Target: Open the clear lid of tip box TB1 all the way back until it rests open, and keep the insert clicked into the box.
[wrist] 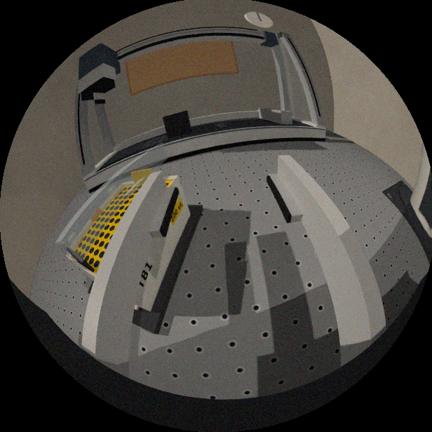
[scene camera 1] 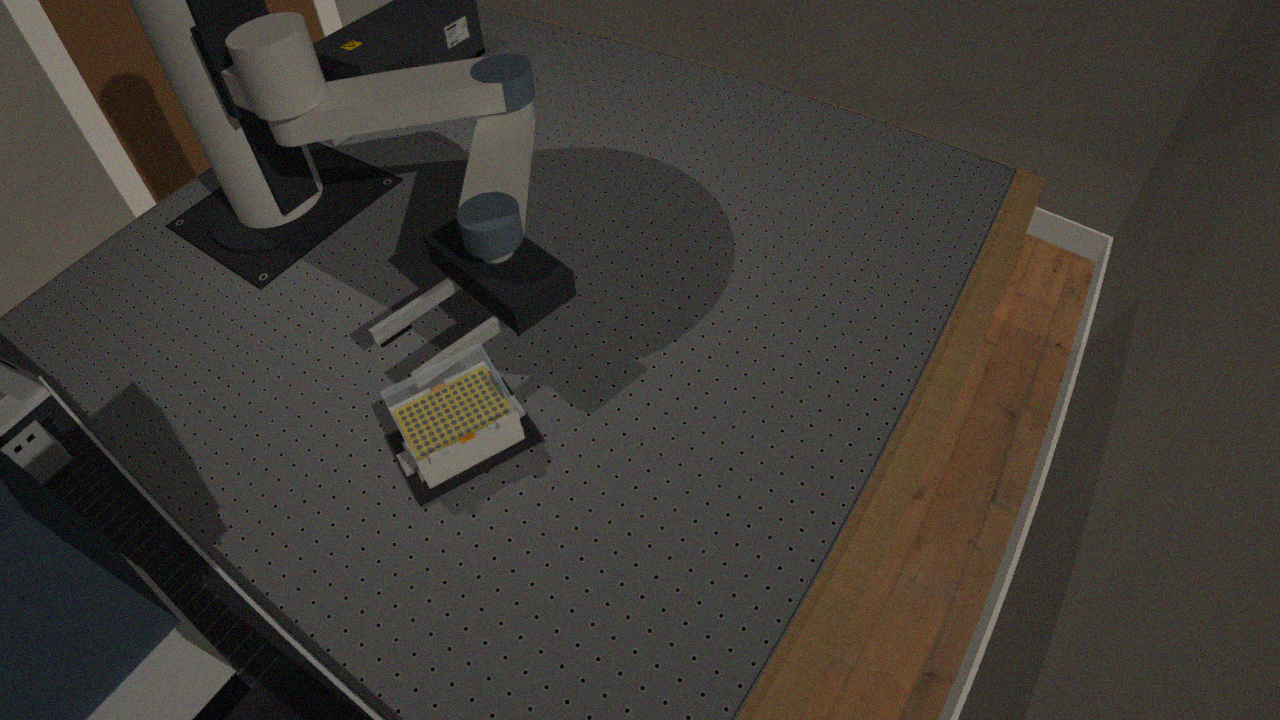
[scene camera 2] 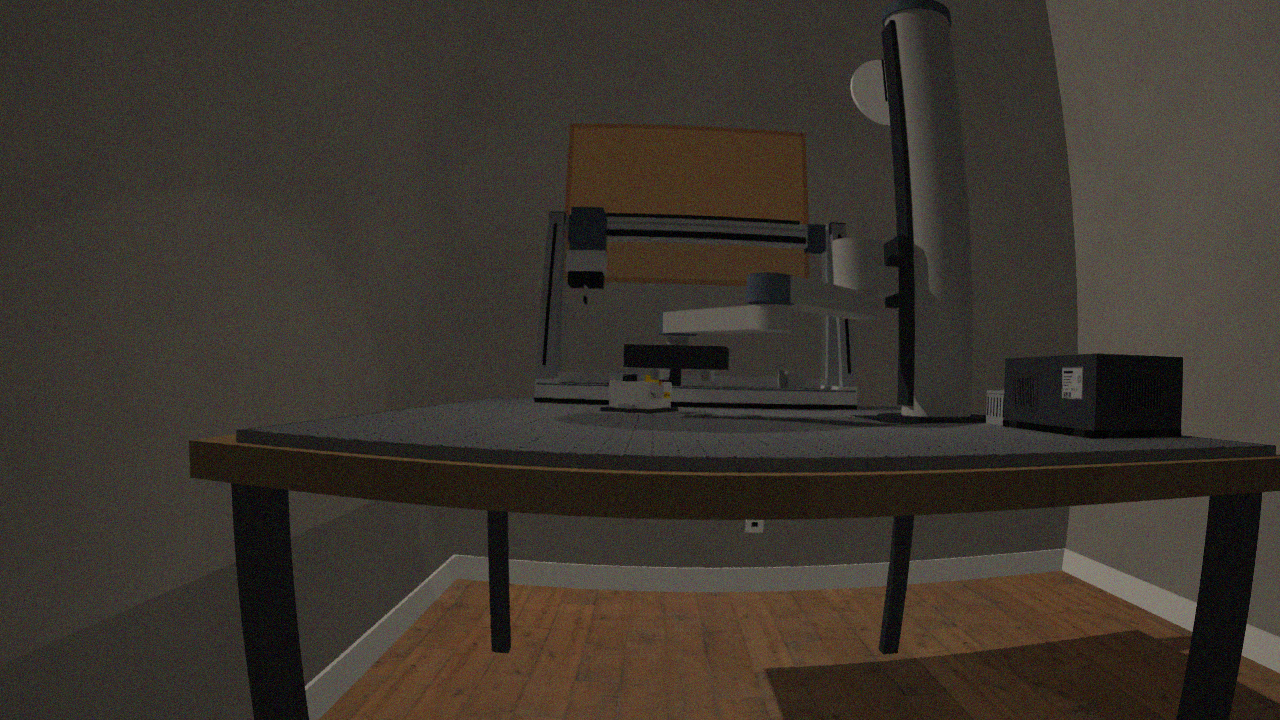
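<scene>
Tip box TB1 is white and sits upright on a dark base. Its yellow insert, with rows of dark holes, lies in the box top. The clear lid shows faintly around and above the insert; its exact angle is hard to tell. My gripper is shut to its narrow stance, with a gap between its fingers and nothing in it. One finger is beside the box on the arm's side and hides part of it in the wrist view.
The arm's column stands on the pegboard table. A black box is near the column. A gantry machine stands on the side of TB1 away from scene camera 2.
</scene>
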